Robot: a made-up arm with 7 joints. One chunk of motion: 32 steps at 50 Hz.
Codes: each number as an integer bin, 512 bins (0 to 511) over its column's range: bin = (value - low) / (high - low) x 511, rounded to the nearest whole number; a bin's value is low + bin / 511 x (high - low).
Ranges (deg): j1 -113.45..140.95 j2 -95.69..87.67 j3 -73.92..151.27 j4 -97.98..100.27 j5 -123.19..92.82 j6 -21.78..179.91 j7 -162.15..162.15
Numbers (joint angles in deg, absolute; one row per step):
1: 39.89 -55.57 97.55 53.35 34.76 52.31 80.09
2: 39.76 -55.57 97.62 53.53 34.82 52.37 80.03
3: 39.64 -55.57 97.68 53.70 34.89 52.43 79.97
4: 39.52 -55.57 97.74 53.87 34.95 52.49 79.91
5: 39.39 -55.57 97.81 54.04 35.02 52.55 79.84
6: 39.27 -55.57 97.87 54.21 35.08 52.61 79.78
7: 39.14 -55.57 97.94 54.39 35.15 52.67 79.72
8: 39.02 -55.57 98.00 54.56 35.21 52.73 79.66
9: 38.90 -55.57 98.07 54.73 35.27 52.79 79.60
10: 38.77 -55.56 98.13 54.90 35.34 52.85 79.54
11: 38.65 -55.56 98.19 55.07 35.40 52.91 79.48
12: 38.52 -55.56 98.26 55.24 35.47 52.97 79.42
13: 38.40 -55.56 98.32 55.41 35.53 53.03 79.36
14: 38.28 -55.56 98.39 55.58 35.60 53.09 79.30
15: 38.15 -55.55 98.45 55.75 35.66 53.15 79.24
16: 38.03 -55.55 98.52 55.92 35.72 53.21 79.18
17: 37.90 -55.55 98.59 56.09 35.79 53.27 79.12
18: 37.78 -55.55 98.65 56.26 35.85 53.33 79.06
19: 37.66 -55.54 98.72 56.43 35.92 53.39 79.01
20: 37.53 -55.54 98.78 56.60 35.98 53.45 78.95
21: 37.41 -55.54 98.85 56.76 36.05 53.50 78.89
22: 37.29 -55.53 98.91 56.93 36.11 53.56 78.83
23: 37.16 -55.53 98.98 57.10 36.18 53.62 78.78
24: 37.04 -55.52 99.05 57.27 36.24 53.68 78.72
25: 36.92 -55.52 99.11 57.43 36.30 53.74 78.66
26: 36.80 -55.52 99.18 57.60 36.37 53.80 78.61
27: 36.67 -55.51 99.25 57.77 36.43 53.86 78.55
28: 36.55 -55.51 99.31 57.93 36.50 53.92 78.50
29: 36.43 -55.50 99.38 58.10 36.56 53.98 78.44
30: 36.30 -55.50 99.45 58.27 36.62 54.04 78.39
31: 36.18 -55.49 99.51 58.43 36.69 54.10 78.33
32: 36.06 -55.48 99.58 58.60 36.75 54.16 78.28
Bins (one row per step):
1: 308 112 389 390 374 188 382
2: 308 112 389 391 374 188 382
3: 308 112 389 391 374 188 382
4: 307 112 390 391 374 188 381
5: 307 112 390 392 374 188 381
6: 307 112 390 392 374 188 381
7: 306 112 390 393 375 189 381
8: 306 112 390 393 375 189 381
9: 306 112 390 394 375 189 381
10: 306 112 390 394 375 189 381
11: 306 112 391 394 375 189 381
12: 305 112 391 395 375 189 381
13: 305 112 391 395 375 190 381
14: 305 112 391 396 376 190 380
15: 305 112 391 396 376 190 380
16: 304 112 391 397 376 190 380
17: 304 112 391 397 376 190 380
18: 304 112 392 398 376 190 380
19: 304 112 392 398 376 190 380
20: 303 112 392 398 377 191 380
21: 303 112 392 399 377 191 380
22: 303 112 392 399 377 191 380
23: 303 112 392 400 377 191 380
24: 302 112 393 400 377 191 380
25: 302 112 393 401 377 191 379
26: 302 112 393 401 377 191 379
27: 302 112 393 401 378 192 379
28: 301 112 393 402 378 192 379
29: 301 112 393 402 378 192 379
30: 301 112 393 403 378 192 379
31: 301 112 394 403 378 192 379
32: 300 112 394 404 378 192 379

